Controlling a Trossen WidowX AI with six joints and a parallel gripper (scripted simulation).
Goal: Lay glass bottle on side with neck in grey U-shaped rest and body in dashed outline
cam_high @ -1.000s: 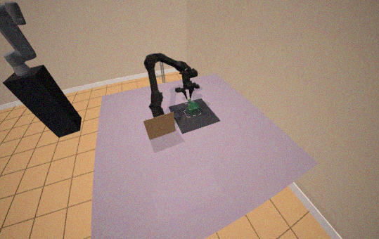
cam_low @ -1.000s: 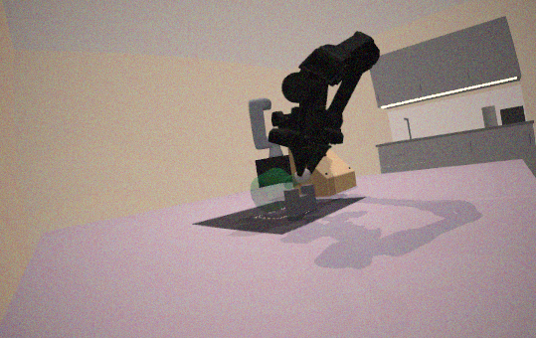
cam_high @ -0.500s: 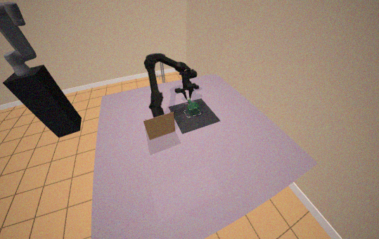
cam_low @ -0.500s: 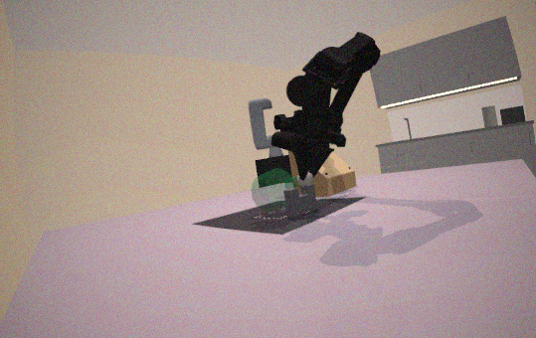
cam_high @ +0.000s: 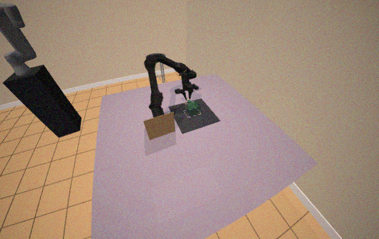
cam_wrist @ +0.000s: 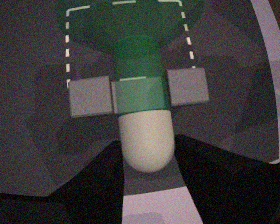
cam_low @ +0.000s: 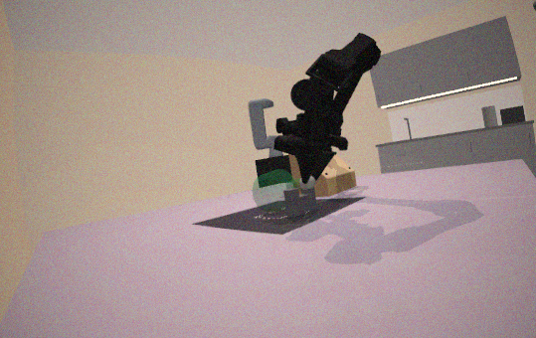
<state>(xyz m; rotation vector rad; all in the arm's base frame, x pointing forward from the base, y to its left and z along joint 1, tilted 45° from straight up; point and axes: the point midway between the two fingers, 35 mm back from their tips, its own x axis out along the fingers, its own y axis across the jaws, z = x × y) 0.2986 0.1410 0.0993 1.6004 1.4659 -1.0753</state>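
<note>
Now: the green glass bottle 50 mm to the right of my gripper tip and 10 mm below it. Round my gripper tip: dark mat (10 mm behind, 100 mm to the right, 70 mm below).
</note>
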